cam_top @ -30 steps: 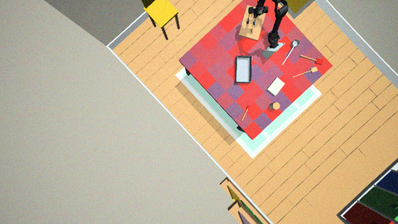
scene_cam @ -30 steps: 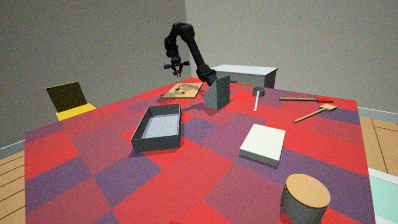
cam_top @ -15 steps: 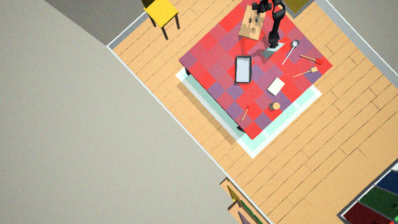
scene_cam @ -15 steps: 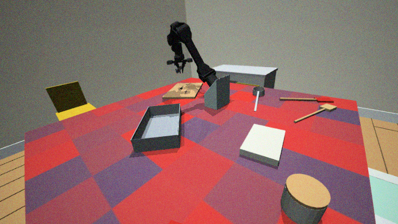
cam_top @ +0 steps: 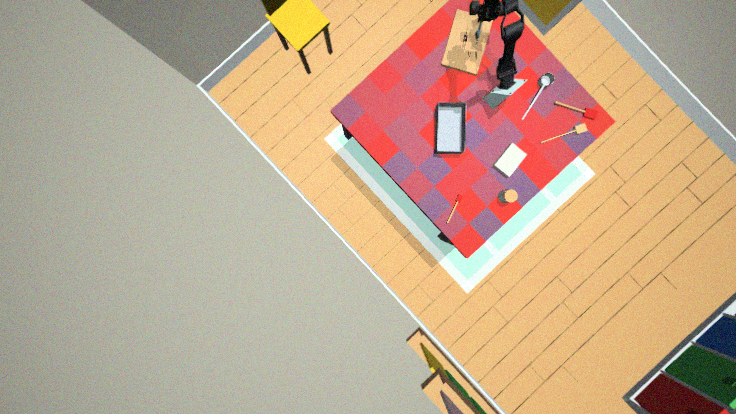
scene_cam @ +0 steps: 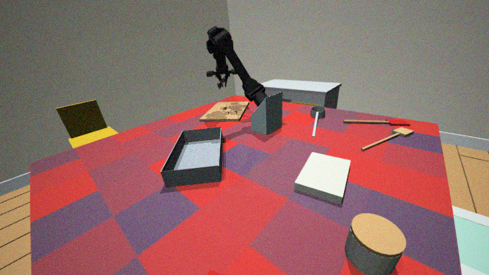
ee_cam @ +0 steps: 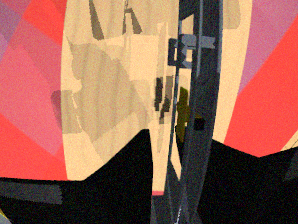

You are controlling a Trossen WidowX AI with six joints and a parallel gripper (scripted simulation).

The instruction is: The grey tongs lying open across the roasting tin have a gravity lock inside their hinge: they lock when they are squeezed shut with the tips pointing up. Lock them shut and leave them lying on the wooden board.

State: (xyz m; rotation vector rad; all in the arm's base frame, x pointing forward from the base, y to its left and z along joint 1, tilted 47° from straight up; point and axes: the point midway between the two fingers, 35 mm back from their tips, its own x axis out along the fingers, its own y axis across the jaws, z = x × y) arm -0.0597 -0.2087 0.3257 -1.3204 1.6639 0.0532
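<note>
The wooden board lies 15 cm below my gripper tip. The rest, counted from my gripper tip: white block (25 cm ahead, 76 cm to the left, 14 cm below); then grey roasting tin (43 cm ahead, 37 cm to the left, 13 cm below).
</note>
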